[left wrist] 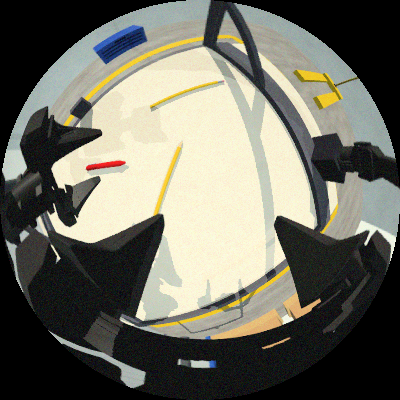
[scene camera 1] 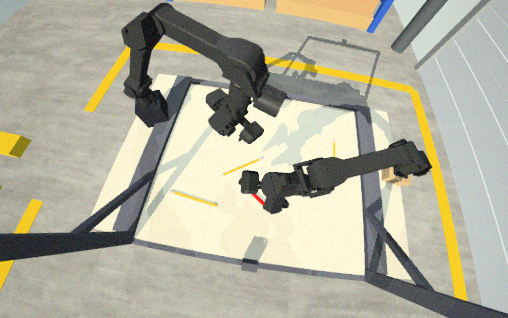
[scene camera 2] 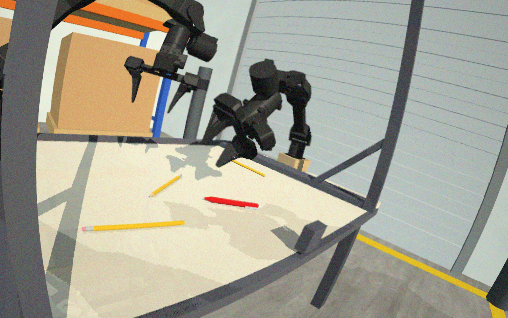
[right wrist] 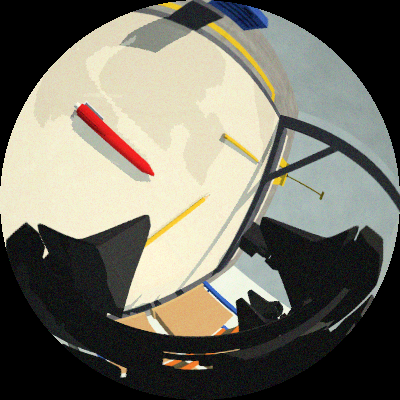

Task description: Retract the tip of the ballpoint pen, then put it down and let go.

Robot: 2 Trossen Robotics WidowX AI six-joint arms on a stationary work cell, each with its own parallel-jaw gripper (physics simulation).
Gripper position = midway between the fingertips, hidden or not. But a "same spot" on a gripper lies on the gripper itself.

Labels:
my left gripper: left wrist 222, 220; scene camera 1; scene camera 2; right wrist 244, 293
my right gripper: left wrist 99, 158; scene camera 1 249, 183; scene camera 2; right wrist
same spot on my right gripper: (scene camera 2: 221, 117) = (right wrist: 306, 280)
same spot on my left gripper: (scene camera 2: 135, 73) = (scene camera 1: 213, 108)

